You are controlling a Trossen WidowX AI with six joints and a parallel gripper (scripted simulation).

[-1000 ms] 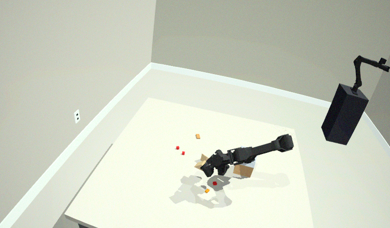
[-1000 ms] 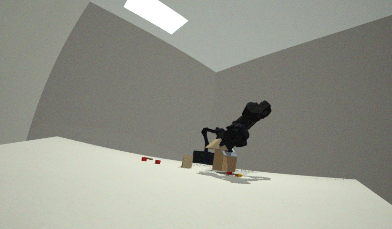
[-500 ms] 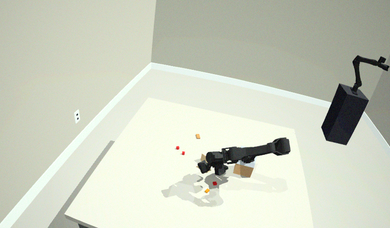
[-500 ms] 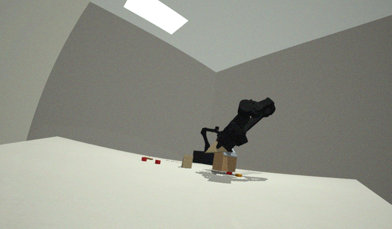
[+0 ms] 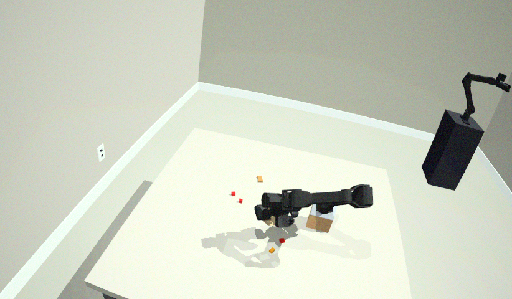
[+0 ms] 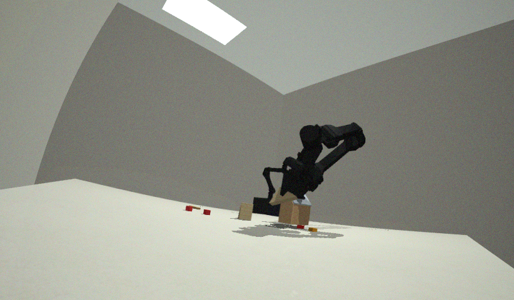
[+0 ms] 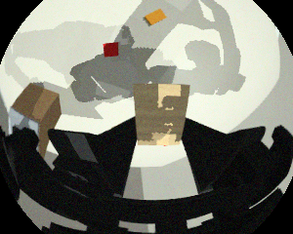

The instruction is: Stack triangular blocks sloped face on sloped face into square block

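Now: gripper tip 90 mm above the red cube, 80 mm past it and 20 mm to the right of it. The rest, counted from my gripper tip: orange cube: 100 mm to the left, 90 mm below, 50 mm behind; then triangular wooden block: 10 mm above.
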